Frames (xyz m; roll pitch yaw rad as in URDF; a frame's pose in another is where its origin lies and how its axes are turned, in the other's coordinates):
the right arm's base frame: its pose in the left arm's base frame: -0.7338 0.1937 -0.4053 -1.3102 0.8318 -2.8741
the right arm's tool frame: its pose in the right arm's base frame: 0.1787 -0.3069 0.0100 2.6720 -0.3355 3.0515
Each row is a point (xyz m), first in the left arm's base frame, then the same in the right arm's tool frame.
Working: the left arm's base frame: its pose in the right arm's tool frame: 1.0173 0.4528 0.2674 1.8813 -0.4828 0.6617

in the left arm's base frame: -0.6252 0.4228 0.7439
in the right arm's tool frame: 1.0308 -0.5982 0.1325
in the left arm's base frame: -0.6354 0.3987 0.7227
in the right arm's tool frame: 1.0127 -0.5773 0.1132
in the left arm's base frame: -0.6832 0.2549 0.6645
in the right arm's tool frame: 0.9619 -0.4910 -0.0146
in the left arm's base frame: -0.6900 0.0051 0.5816
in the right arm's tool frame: 0.9396 -0.3116 -0.2060
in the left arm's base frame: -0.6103 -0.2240 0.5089
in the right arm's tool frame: 0.9816 -0.1025 -0.3425
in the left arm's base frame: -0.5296 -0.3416 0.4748
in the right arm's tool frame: 1.0331 0.0244 -0.3950
